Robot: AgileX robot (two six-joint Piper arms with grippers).
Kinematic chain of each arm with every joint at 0, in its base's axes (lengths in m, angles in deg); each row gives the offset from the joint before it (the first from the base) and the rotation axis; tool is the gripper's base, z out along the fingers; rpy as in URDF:
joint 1: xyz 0 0 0.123 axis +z
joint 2: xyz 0 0 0 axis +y
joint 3: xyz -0.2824 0 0.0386 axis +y
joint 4: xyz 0.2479 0 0.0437 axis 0.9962 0 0.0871
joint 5: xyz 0 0 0 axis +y
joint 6: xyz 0.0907 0 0.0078 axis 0.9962 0 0.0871
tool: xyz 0 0 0 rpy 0 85 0
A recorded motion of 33 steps. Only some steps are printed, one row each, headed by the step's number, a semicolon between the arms.
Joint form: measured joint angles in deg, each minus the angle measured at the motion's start. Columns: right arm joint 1, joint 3, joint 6, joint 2, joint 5, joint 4; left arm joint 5, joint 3, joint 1, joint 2, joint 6, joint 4.
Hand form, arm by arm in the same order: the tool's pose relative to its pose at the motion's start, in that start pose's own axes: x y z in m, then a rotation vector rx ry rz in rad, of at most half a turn. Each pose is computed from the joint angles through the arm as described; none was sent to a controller.
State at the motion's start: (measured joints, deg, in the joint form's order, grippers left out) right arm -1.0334 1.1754 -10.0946 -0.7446 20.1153 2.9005; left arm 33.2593 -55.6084 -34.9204 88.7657 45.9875 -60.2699
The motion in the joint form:
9: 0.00 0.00 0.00 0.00 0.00 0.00; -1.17 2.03 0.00 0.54 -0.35 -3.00
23: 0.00 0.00 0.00 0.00 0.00 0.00; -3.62 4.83 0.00 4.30 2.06 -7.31
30: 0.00 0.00 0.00 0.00 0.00 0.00; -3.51 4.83 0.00 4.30 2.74 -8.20
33: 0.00 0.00 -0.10 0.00 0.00 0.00; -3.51 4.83 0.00 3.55 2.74 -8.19
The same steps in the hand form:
9: 0.0000 0.0000 0.0000 0.0000 0.0000 0.0000; 0.0085 0.0047 0.0055 -0.0029 0.0042 -0.0715
23: 0.0000 0.0000 0.0000 0.0000 0.0000 0.0000; 0.0266 0.0208 0.0259 -0.0328 0.0456 -0.1474
30: 0.0000 0.0000 0.0000 0.0000 0.0000 0.0000; 0.0261 0.0202 0.0260 -0.0266 0.0406 -0.1491
33: 0.0000 0.0000 0.0000 0.0000 0.0000 -0.0017; 0.0244 0.0181 0.0226 -0.0240 0.0294 -0.1428

